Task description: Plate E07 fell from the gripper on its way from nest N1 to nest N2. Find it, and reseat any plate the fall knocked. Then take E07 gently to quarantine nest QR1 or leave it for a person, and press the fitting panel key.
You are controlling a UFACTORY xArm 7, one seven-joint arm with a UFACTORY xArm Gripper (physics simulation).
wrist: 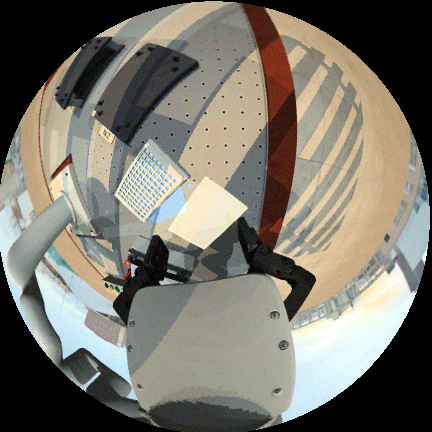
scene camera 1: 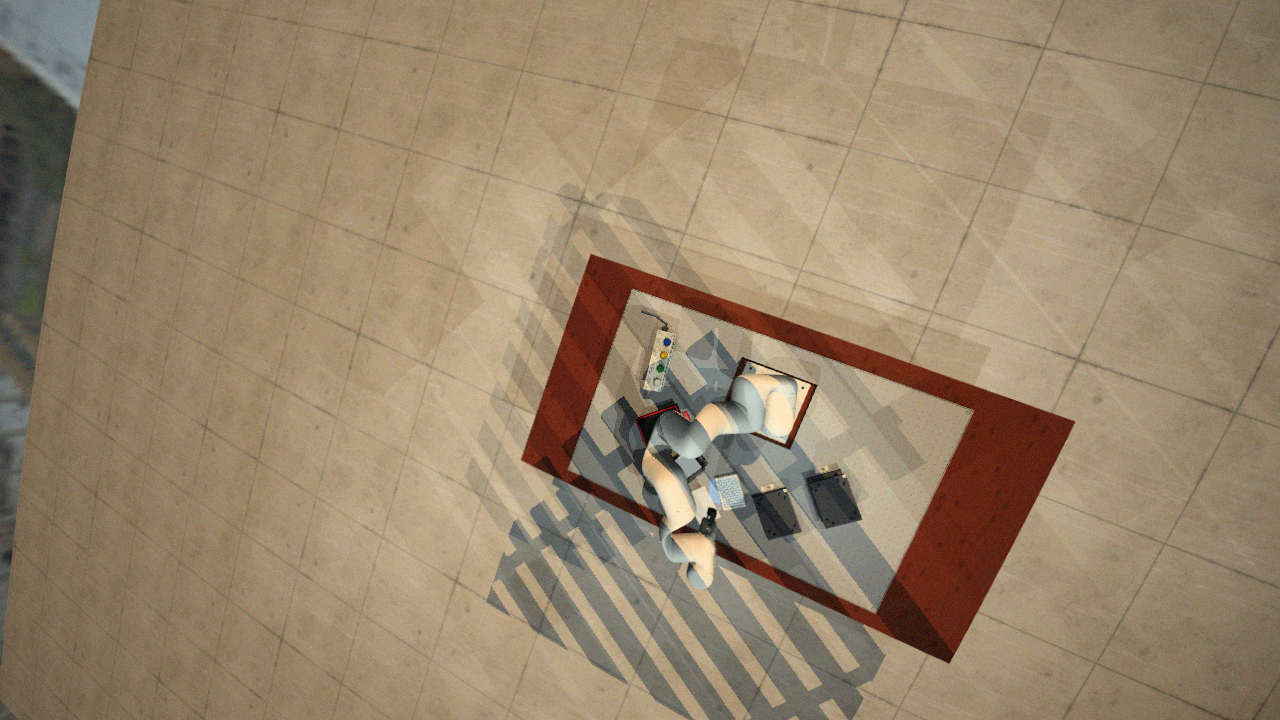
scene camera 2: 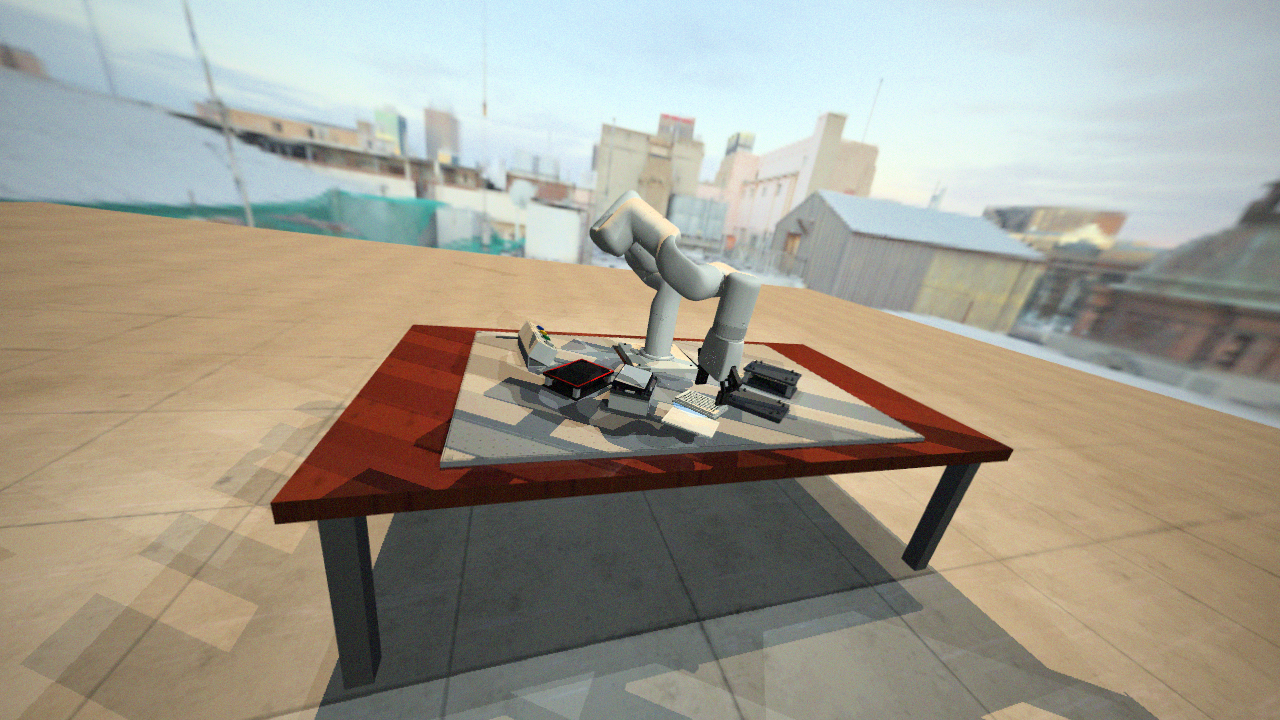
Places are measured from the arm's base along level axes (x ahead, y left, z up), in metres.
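Pixels of known places: gripper, between the fingertips: (wrist: 198,236) (scene camera 1: 709,520) (scene camera 2: 710,394); arm's base, origin of its link: (wrist: 66,207) (scene camera 2: 656,354).
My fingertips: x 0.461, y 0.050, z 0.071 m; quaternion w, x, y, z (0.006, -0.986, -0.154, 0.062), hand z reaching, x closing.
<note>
Ahead of a thing's pixels: the offset from my fingertips to its top centre. "spot": to the spot under its first point.
A white well plate {dy +0.021, dx -0.105, dz -0.071 m} (scene camera 1: 730,491) (scene camera 2: 697,402) (wrist: 148,184) lies on the pegboard beside nest N2 {dy +0.196, dx -0.132, dz -0.061 m} (scene camera 1: 776,513) (scene camera 2: 759,405) (wrist: 145,90); no E07 label is readable. A pale blue patch {spot: dy -0.018, dx -0.060, dz -0.084 m} (wrist: 170,206) shows at its edge. A flat cream rectangle {spot: dy -0.038, dx +0.004, dz -0.077 m} (scene camera 2: 689,421) (wrist: 207,212), like a lid, lies next to it. My gripper (scene camera 2: 711,389) (wrist: 198,236) is open and empty, above the cream rectangle in the wrist view. A dark nest with a pale plate on it {dy -0.176, dx -0.098, dz -0.008 m} (scene camera 2: 633,377) is partly hidden by a finger in the wrist view. A red-outlined black nest {dy -0.316, dx -0.174, dz -0.039 m} (scene camera 2: 580,373) stands beside it.
The key panel {dy -0.459, dx -0.379, dz -0.002 m} (scene camera 1: 660,360) (scene camera 2: 537,345) (wrist: 112,287) has blue, yellow, green and white keys. Another dark nest {dy +0.310, dx -0.294, dz -0.022 m} (scene camera 1: 833,497) (scene camera 2: 771,376) (wrist: 87,75) stands beyond N2. The arm's base plate (scene camera 1: 803,388) is behind the plates. The red table edge (wrist: 281,125) runs close to the cream rectangle.
</note>
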